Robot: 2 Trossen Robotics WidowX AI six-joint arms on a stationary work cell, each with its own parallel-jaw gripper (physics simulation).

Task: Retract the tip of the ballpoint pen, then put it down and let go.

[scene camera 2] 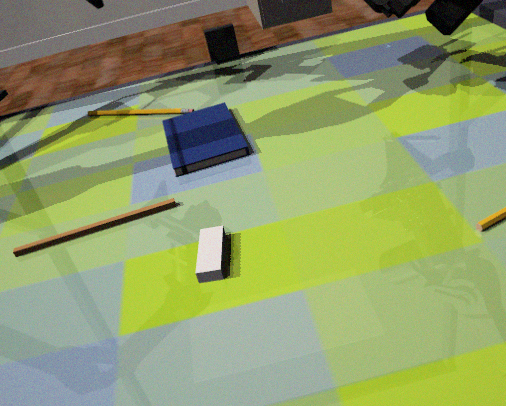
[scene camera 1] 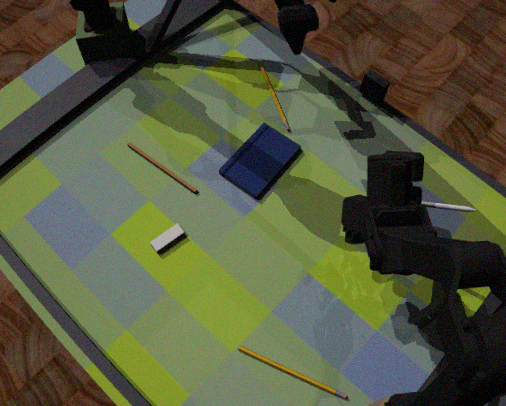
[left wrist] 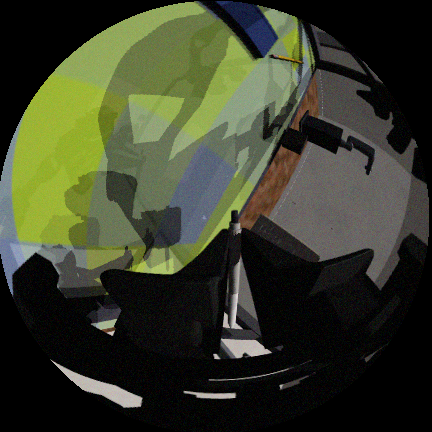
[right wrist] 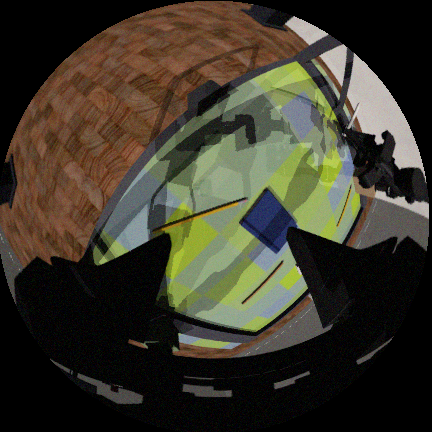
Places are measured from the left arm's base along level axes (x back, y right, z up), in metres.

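Pixels of known places: left gripper, fingertip midpoint: (left wrist: 233, 233) (right wrist: 342, 130); right gripper, fingertip midpoint: (scene camera 1: 293, 40) (right wrist: 230, 236); right arm's base at its link origin: (scene camera 1: 99, 19) (right wrist: 158, 346).
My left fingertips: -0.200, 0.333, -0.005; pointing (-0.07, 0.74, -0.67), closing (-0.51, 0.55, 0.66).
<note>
For each thing: its middle in the pictures, then the offset to it from my left fingertips, as dx, dy, dz.
- slim pale ballpoint pen at the middle of its body: (left wrist: 232, 288) (scene camera 1: 435, 205) (right wrist: 351, 118) +0.041, +0.010, +0.023
- blue notebook at the middle of its body: (scene camera 2: 202, 136) (scene camera 1: 260, 159) (right wrist: 271, 224) -0.272, -0.054, -0.093
- brown stick at the middle of its body: (scene camera 2: 95, 227) (scene camera 1: 161, 167) (right wrist: 261, 284) -0.406, -0.188, -0.095
- white eraser at the middle of its body: (scene camera 2: 211, 253) (scene camera 1: 167, 238) -0.292, -0.286, -0.093
- black block at the middle of its body: (scene camera 2: 221, 42) (right wrist: 203, 97) (scene camera 1: 374, 86) (left wrist: 294, 140) -0.199, +0.223, -0.068
A slim pale ballpoint pen (scene camera 1: 448, 206) (left wrist: 233, 280) (right wrist: 354, 116) is held above the table. My left gripper (scene camera 1: 419, 202) (left wrist: 233, 233) is shut on its barrel. In the left wrist view the pen's dark end sticks out beyond the fingertips, and its white tapered end lies back between the fingers. In scene camera 1 the tapered end points right. Whether the writing point is out is too small to tell. The pen does not show in scene camera 2. My right gripper (scene camera 1: 298, 47) (right wrist: 230, 236) is open and empty, high near the table's far edge.
A blue notebook (scene camera 1: 260, 160) (scene camera 2: 205, 137) lies mid-table. A yellow pencil (scene camera 1: 275, 97) (scene camera 2: 140, 112) lies behind it. A brown stick (scene camera 1: 162, 167) (scene camera 2: 95, 227), a white eraser (scene camera 1: 168, 238) (scene camera 2: 210, 252) and another yellow pencil (scene camera 1: 292, 372) lie apart. A black block (scene camera 1: 374, 86) (scene camera 2: 222, 44) stands at the edge.
</note>
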